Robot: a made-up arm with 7 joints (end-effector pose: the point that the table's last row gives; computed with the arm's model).
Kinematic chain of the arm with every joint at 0, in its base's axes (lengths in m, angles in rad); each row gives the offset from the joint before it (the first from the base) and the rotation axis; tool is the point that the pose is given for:
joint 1: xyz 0 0.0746 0 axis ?
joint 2: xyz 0 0.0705 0 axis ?
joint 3: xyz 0 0 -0.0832 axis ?
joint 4: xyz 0 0 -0.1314 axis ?
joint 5: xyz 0 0 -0.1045 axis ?
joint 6: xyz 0 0 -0.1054 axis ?
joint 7: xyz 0 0 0 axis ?
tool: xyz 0 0 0
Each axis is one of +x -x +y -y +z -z.
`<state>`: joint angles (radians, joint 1 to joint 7).
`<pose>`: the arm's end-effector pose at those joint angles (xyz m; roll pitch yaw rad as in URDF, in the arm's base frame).
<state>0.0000 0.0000 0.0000 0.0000 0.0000 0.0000 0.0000</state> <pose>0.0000 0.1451 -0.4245 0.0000 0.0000 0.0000</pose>
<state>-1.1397 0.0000 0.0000 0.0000 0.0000 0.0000 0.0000</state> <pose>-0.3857 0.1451 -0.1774 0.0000 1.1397 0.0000</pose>
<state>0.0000 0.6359 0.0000 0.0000 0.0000 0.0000 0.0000</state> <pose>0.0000 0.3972 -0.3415 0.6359 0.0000 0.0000</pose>
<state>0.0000 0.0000 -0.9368 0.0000 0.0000 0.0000 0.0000</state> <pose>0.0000 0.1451 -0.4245 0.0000 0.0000 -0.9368</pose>
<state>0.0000 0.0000 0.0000 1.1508 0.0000 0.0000 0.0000</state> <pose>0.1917 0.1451 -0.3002 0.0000 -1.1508 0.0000</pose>
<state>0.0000 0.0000 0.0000 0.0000 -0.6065 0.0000 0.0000</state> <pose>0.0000 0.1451 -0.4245 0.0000 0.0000 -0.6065</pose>
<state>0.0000 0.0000 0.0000 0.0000 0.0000 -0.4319 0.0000</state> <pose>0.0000 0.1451 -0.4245 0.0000 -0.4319 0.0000</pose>
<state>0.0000 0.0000 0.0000 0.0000 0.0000 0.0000 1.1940</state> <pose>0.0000 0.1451 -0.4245 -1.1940 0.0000 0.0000</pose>
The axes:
joint 1: -y
joint 2: +x
joint 3: +z
joint 4: -y
joint 5: +z
joint 6: +y
joint 7: -x

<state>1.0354 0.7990 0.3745 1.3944 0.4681 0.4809 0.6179</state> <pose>0.2023 0.3780 0.1036 2.8917 -0.9505 -2.9882</pose>
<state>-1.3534 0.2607 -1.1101 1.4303 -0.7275 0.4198 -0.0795</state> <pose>-0.2571 0.0281 -0.1514 -0.5553 -0.4153 -1.1979</pose>
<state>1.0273 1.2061 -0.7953 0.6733 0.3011 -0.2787 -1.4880</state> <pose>0.2377 0.4656 -0.0366 -3.0141 -0.5882 -1.3095</pose>
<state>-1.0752 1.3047 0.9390 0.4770 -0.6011 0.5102 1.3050</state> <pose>0.0003 0.5525 -0.0645 0.4521 0.6763 0.2678</pose>
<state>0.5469 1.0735 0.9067 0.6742 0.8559 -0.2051 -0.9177</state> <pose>0.1157 0.5270 -0.0348 -1.1565 -0.6543 -2.9719</pose>
